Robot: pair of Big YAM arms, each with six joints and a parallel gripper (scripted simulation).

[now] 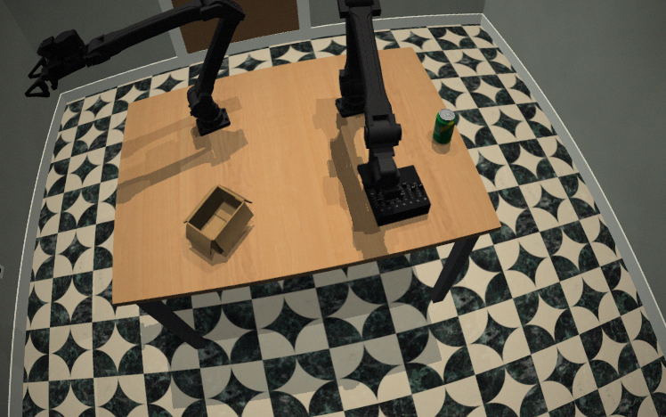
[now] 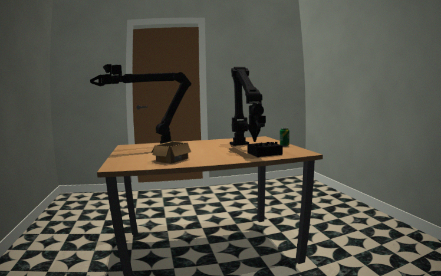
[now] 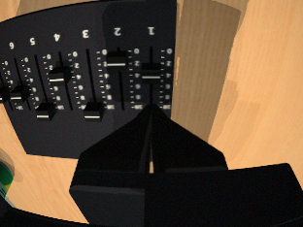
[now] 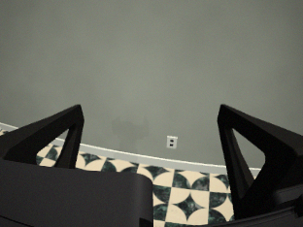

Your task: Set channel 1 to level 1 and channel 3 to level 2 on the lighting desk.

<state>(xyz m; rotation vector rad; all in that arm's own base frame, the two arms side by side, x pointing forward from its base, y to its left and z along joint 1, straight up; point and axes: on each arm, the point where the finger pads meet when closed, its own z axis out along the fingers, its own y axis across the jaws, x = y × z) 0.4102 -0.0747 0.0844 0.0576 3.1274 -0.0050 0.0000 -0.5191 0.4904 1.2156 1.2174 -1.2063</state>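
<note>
Right now my left hand is 2 cm short of the channel 1 fader knob and 2 cm above it. The rest, counted from my left hand: channel 2 cap 3 cm to the left, 3 cm ahead, 2 cm below; then channel 3 knob 4 cm to the left, 2 cm below, 2 cm behind; then channel 4 fader cap 7 cm to the left, 2 cm below, 1 cm ahead.
</note>
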